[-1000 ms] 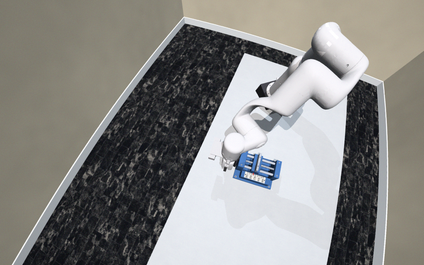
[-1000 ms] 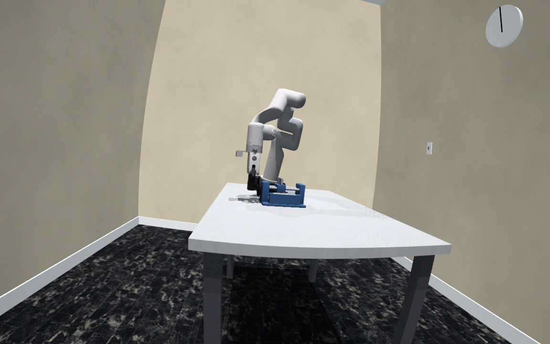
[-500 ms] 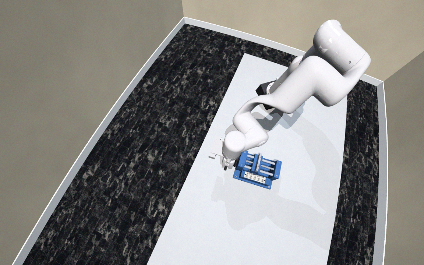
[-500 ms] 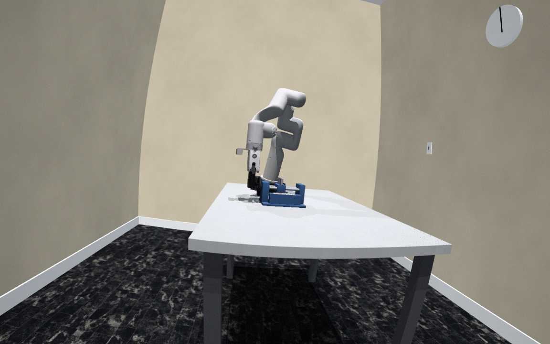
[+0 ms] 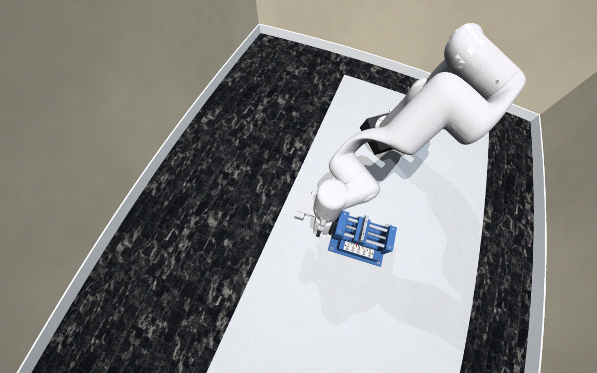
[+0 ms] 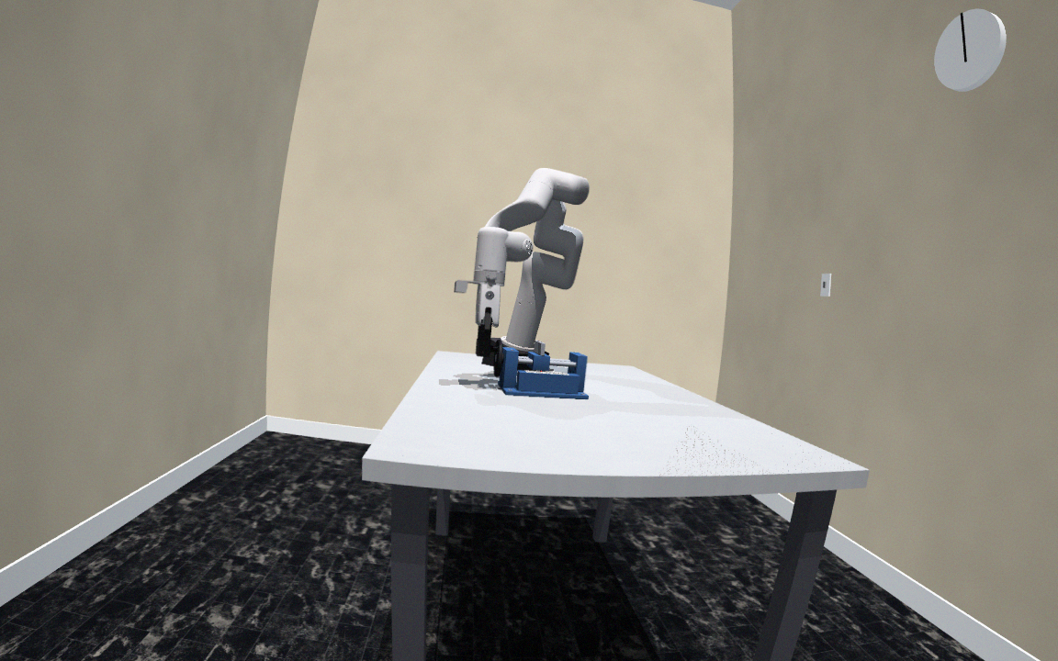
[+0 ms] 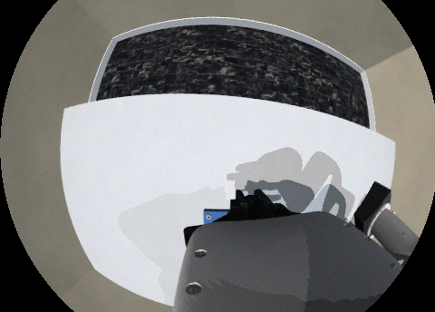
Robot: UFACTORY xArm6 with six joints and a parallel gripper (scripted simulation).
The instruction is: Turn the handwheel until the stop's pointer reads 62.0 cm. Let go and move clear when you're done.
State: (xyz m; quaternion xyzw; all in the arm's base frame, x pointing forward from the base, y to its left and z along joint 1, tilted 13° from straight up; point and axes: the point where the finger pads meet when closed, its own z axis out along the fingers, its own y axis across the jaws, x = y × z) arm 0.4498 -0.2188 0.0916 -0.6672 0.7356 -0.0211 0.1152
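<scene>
My gripper is now 20 mm to the right of the handwheel and 10 mm above it. From my hand the other things lie so: stop 140 mm to the left, 10 mm below.
</scene>
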